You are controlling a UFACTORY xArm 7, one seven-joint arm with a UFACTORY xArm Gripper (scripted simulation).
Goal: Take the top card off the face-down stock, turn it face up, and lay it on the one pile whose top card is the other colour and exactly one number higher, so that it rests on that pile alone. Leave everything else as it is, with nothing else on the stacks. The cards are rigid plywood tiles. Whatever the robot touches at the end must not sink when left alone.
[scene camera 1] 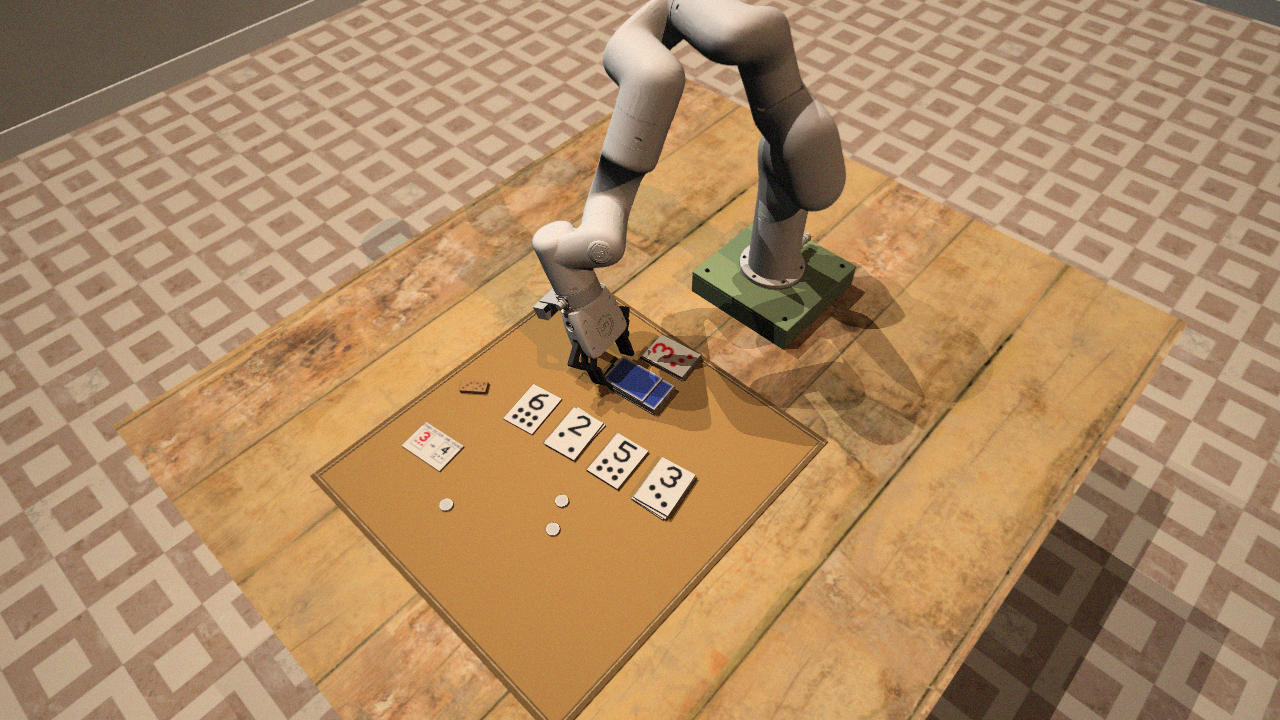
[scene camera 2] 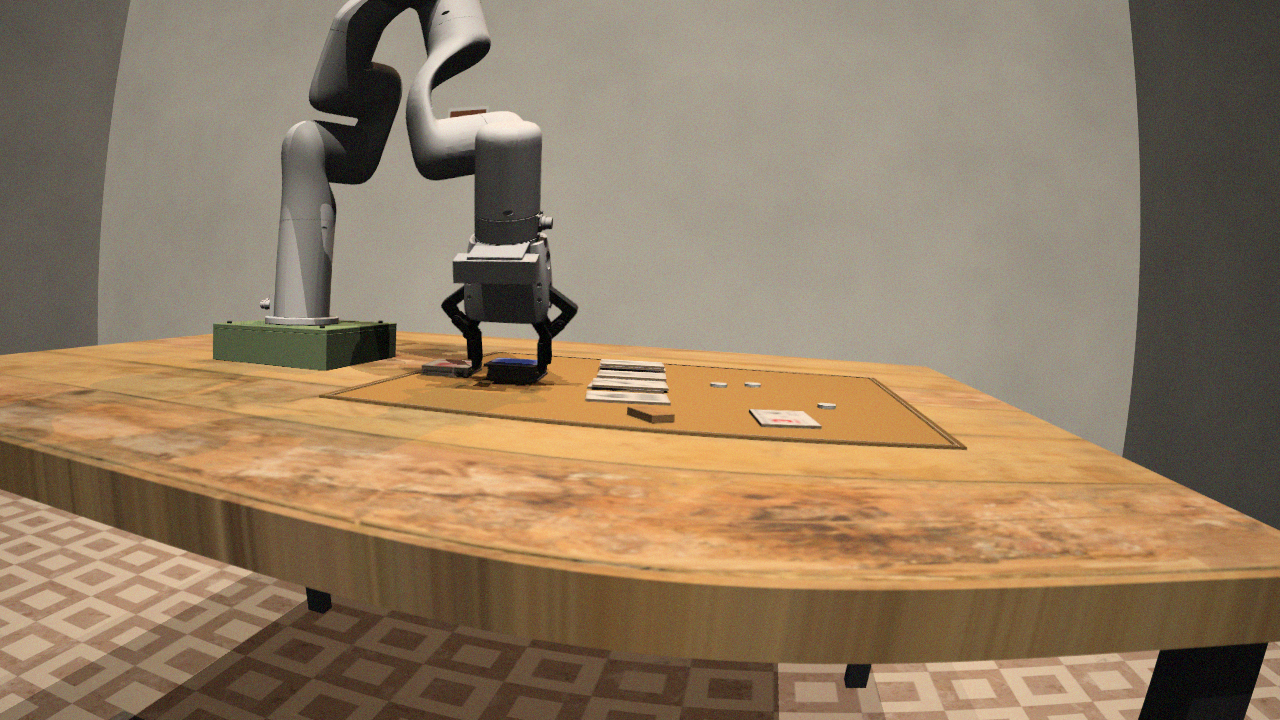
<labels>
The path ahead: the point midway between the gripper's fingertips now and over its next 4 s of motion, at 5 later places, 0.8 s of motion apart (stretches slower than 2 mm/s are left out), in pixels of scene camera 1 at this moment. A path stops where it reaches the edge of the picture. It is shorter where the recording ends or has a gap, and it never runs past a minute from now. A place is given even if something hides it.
The gripper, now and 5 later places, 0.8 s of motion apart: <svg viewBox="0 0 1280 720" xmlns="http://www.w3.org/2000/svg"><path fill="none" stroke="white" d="M614 368L614 368L613 352L612 335L616 336L670 364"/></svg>
</labels>
